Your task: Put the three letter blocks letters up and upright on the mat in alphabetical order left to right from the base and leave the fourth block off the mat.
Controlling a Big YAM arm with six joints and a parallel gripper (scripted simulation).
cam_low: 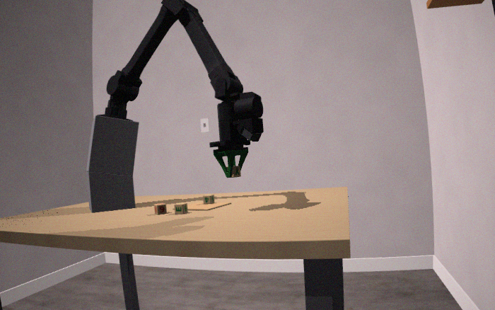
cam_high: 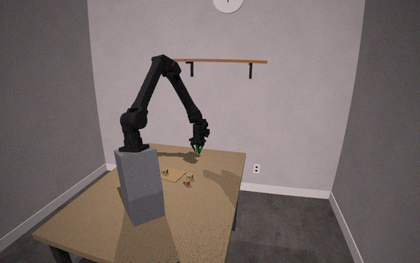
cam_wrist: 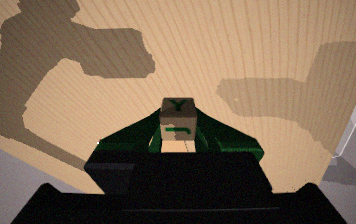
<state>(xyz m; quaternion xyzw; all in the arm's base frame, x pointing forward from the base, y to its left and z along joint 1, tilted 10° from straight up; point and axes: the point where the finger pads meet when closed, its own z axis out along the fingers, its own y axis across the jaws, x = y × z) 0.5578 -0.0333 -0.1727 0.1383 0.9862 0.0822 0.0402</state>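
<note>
Now: hand 18 cm past the pale mat, 11 cm above it and 10 cm to the right of it. From my hand the other things lie so: dark block: 19 cm behind, 15 cm to the left, 9 cm below; then green-lettered block: 1 cm above.
</note>
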